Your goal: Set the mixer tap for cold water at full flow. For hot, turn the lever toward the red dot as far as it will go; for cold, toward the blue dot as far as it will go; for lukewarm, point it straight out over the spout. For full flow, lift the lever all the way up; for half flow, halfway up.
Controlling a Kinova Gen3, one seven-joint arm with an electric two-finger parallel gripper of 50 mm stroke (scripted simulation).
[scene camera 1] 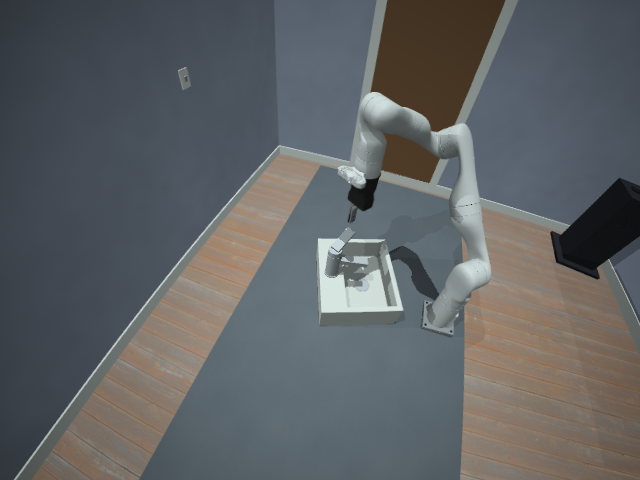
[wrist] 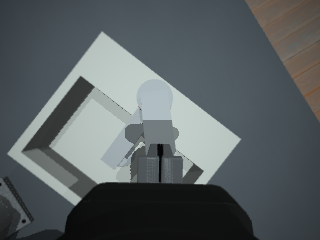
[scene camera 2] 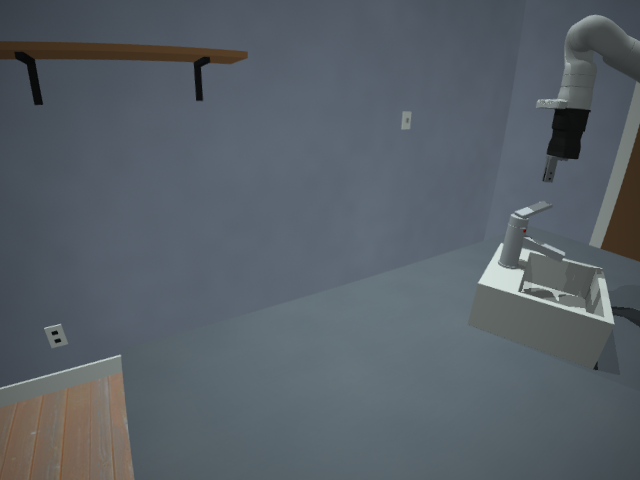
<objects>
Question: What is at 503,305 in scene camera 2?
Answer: A white basin.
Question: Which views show the gripper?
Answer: Scene camera 1, the wrist view and scene camera 2: all of them.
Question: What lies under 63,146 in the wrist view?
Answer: A white basin.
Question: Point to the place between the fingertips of the gripper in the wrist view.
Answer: At 159,157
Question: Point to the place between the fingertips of the gripper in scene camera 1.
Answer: At 350,220
</objects>
